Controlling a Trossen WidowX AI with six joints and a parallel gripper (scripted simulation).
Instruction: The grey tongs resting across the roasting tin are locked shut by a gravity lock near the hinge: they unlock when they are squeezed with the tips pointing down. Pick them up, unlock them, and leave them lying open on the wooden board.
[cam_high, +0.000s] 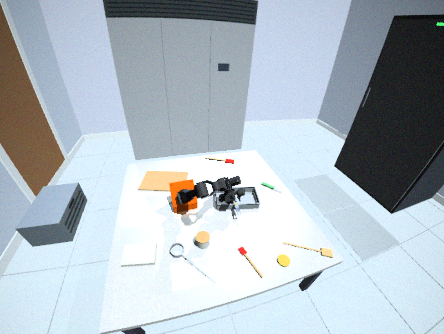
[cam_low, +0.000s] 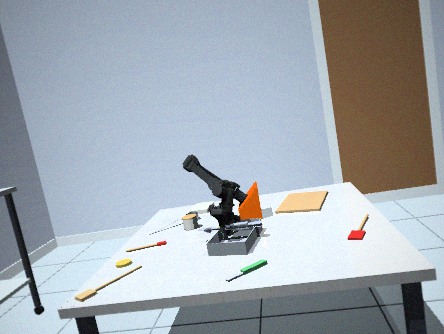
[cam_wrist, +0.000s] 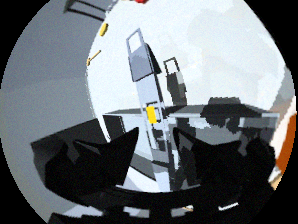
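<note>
Now: the dark grey roasting tin 3 cm ahead of my gripper tip, 5 cm to the left of it and 1 cm below it. Round my gripper tip: red-tipped stick 13 cm behind, 37 cm to the right, 3 cm below; then green tool 37 cm ahead, 6 cm to the left, 3 cm below; then small cup 32 cm behind, 18 cm to the right, 1 cm below.
</note>
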